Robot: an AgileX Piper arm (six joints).
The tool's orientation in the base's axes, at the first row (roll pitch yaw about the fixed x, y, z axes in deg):
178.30 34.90 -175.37
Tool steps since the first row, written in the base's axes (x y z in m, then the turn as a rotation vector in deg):
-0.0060 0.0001 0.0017 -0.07 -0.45 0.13
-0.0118 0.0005 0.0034 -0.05 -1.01 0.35
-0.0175 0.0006 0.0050 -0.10 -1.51 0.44
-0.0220 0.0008 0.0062 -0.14 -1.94 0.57
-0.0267 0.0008 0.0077 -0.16 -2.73 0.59
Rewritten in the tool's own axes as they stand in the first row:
0.0039 0.0007 -0.0048 0.01 -0.44 -0.18
0.0077 0.0017 -0.0094 -0.09 -0.99 -0.39
0.0114 0.0024 -0.0140 -0.07 -1.48 -0.53
0.0144 0.0031 -0.0175 -0.08 -1.90 -0.69
0.0174 0.0036 -0.0214 -0.03 -2.69 -0.78

